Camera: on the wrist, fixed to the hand. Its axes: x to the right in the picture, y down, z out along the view.
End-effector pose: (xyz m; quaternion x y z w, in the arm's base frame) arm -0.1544 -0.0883 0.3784 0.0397 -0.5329 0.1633 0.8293
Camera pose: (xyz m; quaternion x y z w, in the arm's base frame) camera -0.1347 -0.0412 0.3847 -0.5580 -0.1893 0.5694 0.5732
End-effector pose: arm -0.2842 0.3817 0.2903 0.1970 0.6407 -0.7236 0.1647
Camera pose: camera -0.2846 0.4028 0.2434 0.7201 0.4772 -0.1675 0.4751
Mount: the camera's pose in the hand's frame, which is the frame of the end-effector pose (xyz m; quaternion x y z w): 0.0239 0.0376 -0.0257 -0.2130 0.2622 0.6835 0.6470
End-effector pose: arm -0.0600 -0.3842 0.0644 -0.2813 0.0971 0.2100 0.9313
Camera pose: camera -0.0570 -0.3623 0.0179 -0.3691 0.4546 0.7194 0.3737
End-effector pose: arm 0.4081 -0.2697 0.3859 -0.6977 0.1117 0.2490 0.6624
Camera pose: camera 0.4153 -0.2944 0.3414 -0.5815 0.6698 0.4547 0.0805
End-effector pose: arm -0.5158 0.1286 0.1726 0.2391 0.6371 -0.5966 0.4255
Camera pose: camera -0.5044 0.1550 0.1300 0.6560 0.4874 0.1032 0.5670
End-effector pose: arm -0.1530 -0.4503 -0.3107 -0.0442 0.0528 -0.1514 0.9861
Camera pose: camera -0.1223 -0.4236 -0.3422 -0.1629 0.3552 0.5757 0.7182
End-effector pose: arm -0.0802 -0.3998 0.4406 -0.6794 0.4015 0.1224 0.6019
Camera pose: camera -0.0989 -0.4311 0.4043 -0.3255 0.8559 0.3980 0.0558
